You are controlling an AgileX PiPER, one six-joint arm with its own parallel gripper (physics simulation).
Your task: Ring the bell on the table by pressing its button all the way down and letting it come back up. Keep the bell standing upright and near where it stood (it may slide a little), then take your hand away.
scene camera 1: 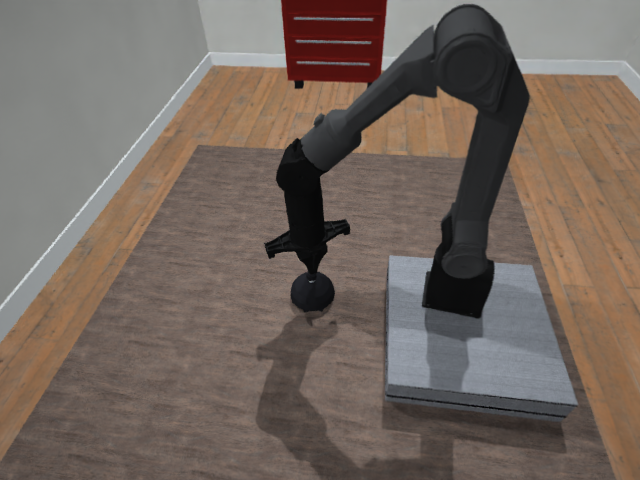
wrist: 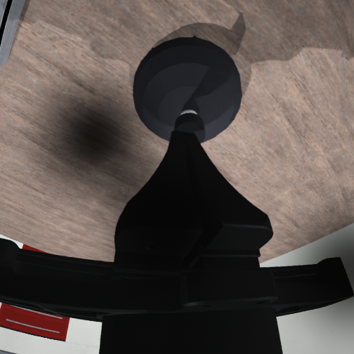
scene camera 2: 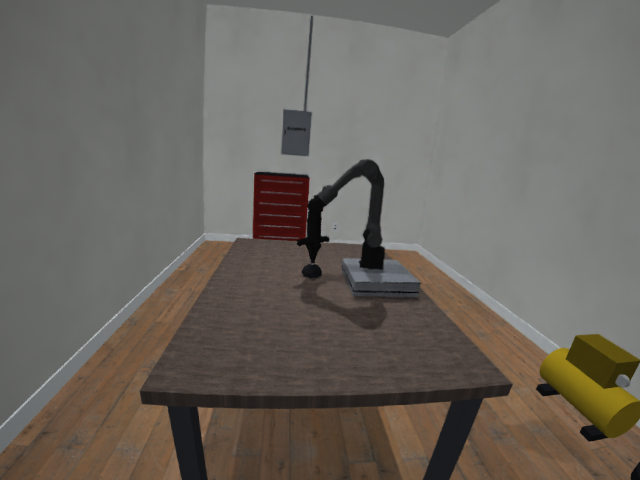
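Observation:
The dark domed bell [scene camera 1: 312, 295] [scene camera 2: 311, 271] [wrist: 187, 75] stands upright on the brown table [scene camera 1: 206, 361] [scene camera 2: 320, 356] [wrist: 60, 190]. Its small dark button [wrist: 189, 123] sits on a short silver stem at the top of the dome. My gripper [scene camera 1: 312, 272] [scene camera 2: 312, 262] [wrist: 180, 144] is shut with its fingertips together and points down over the bell. The fingertips are at the top of the button and appear to touch it. In the two scene views the tips hide most of the button, and a little of the silver stem shows below them.
The arm's base stands on a grey slab [scene camera 1: 480, 356] [scene camera 2: 385, 285] to the right of the bell. A red drawer cabinet [scene camera 1: 334, 51] [scene camera 2: 280, 209] stands on the floor behind the table. A yellow machine [scene camera 2: 584, 390] is on the floor at the right.

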